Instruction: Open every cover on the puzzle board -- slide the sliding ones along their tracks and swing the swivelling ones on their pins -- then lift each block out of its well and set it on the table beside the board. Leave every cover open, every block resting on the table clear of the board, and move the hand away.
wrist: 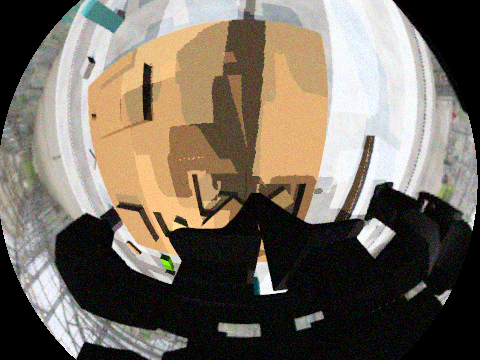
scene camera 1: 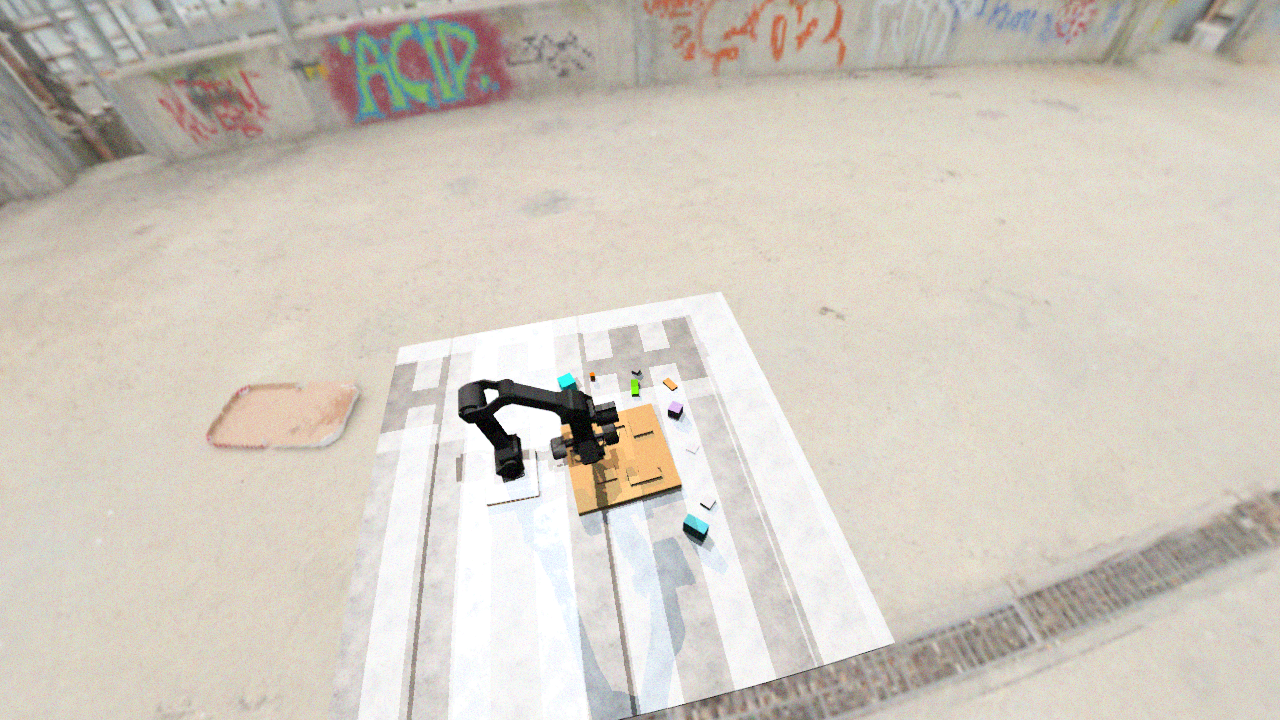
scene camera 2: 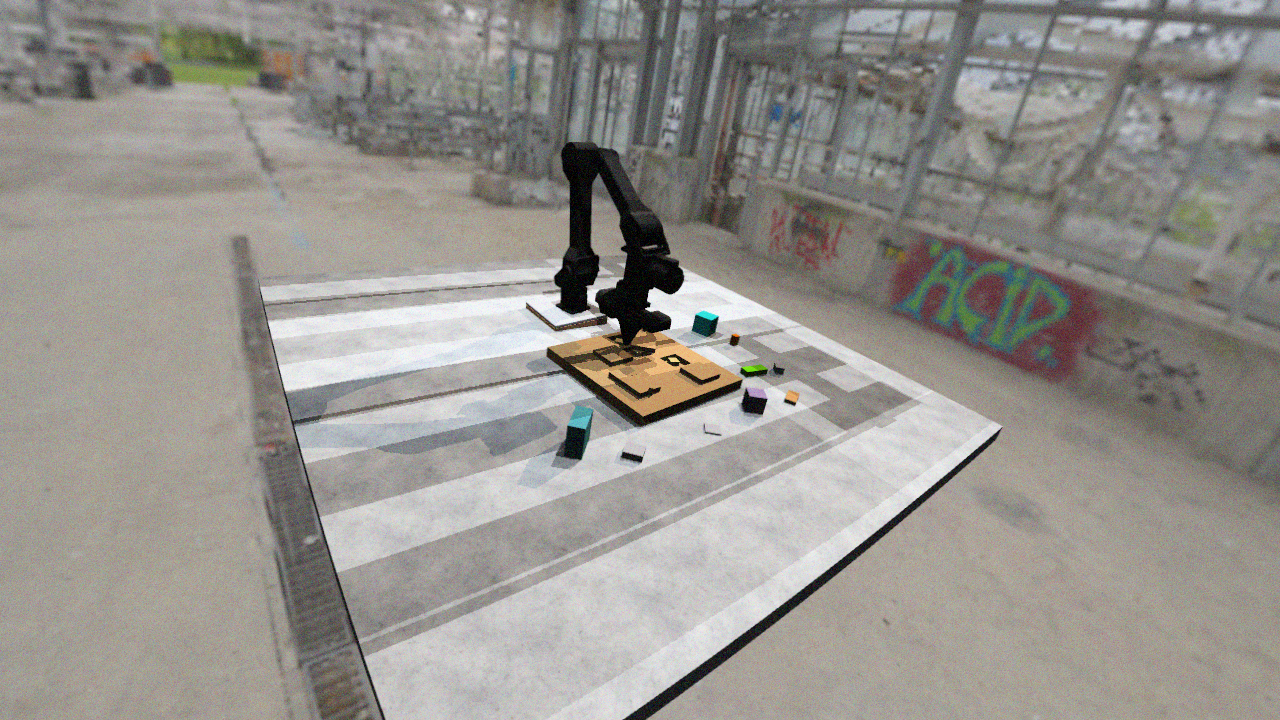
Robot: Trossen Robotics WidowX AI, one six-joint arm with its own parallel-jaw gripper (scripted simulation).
Labels:
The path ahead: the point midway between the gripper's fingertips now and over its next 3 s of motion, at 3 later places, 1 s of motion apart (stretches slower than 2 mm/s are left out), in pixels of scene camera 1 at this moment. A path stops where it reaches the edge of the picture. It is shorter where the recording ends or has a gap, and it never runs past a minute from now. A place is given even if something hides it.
My gripper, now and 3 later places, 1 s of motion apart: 588, 456; 596, 448; 600, 440; 599, 432

